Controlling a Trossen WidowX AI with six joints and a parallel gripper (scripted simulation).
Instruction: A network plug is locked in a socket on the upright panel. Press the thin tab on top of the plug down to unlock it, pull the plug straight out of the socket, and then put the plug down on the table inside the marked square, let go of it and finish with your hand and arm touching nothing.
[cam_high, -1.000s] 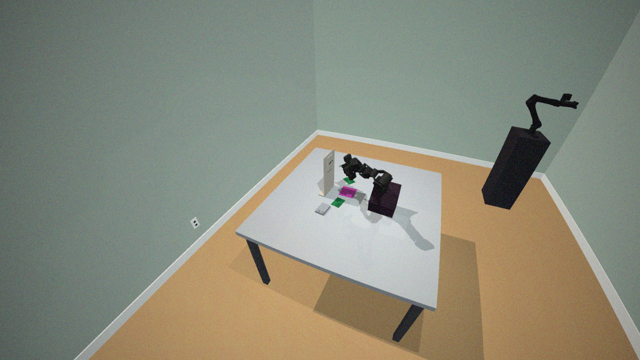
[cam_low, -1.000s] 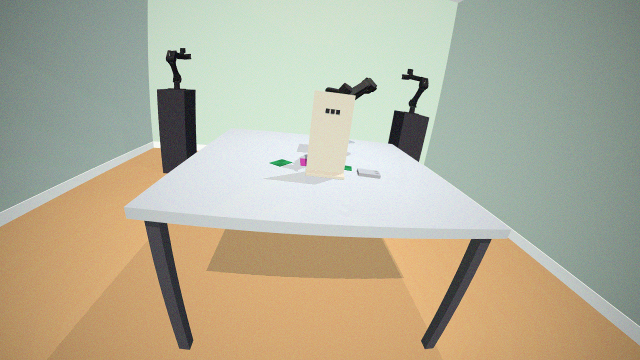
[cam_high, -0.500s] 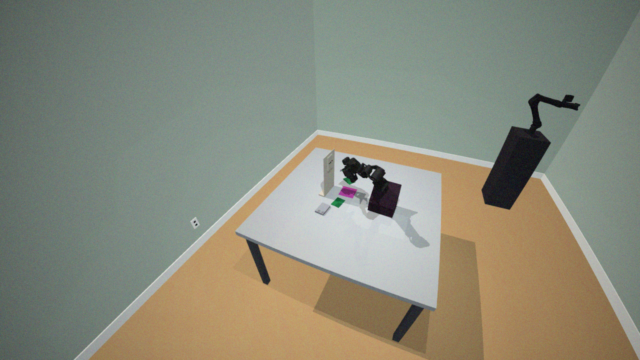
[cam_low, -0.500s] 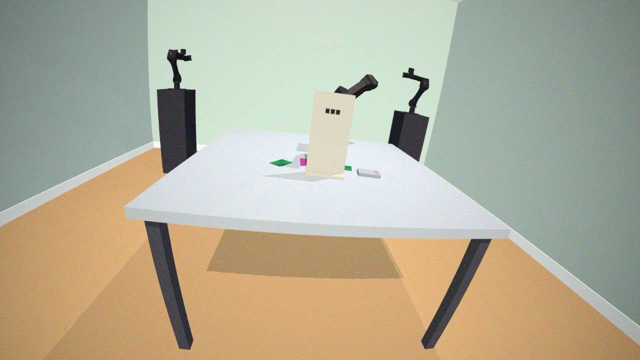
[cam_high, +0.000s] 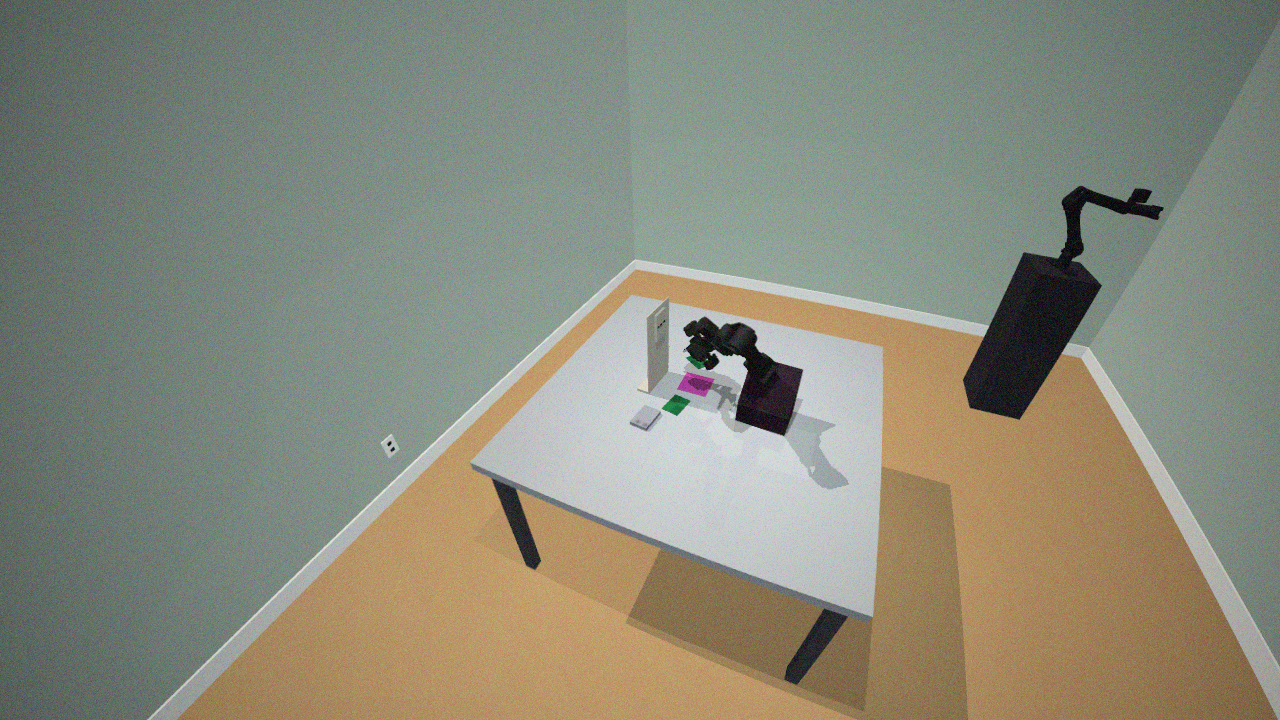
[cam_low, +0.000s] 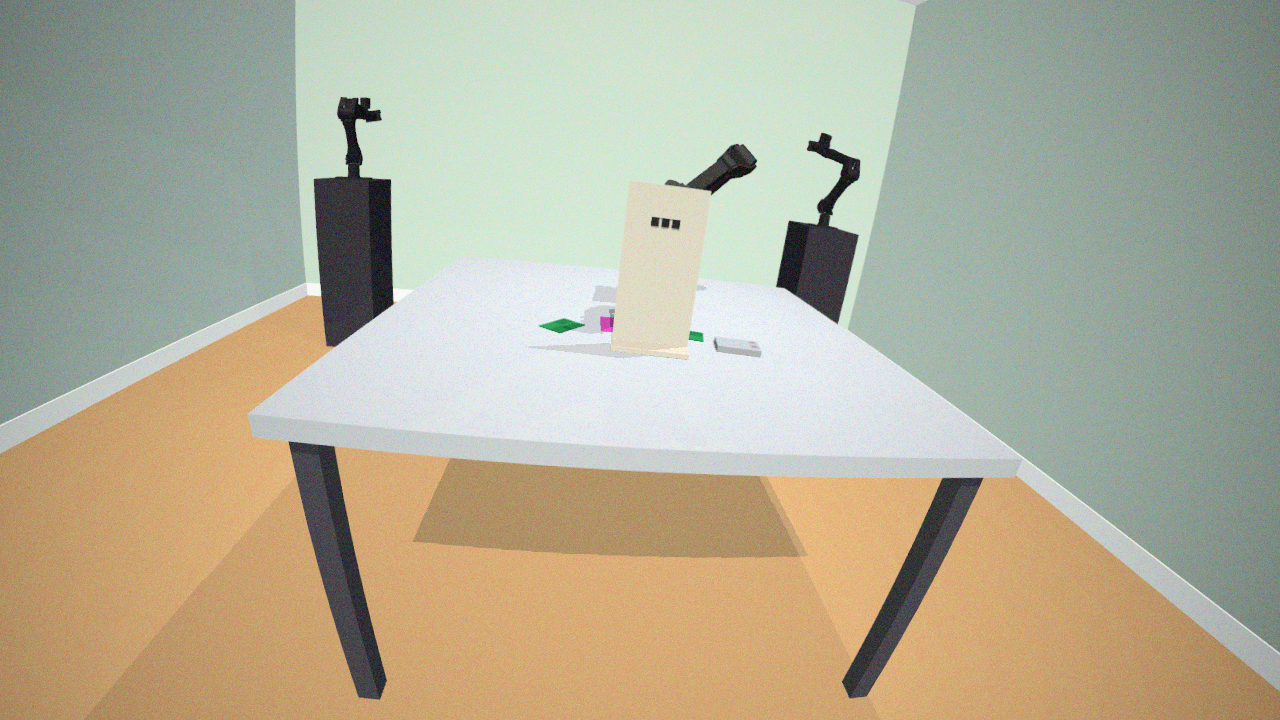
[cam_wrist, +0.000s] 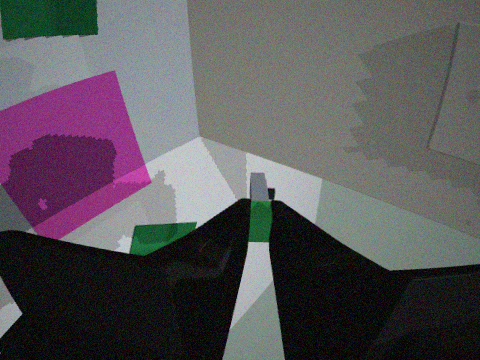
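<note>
The magenta marked square is 17 cm below my gripper tip, 4 cm behind it and 1 cm to the right of it. From my gripper tip the other things lie so: beige upright panel 11 cm ahead, 4 cm to the left; network plug 1 cm ahead.
</note>
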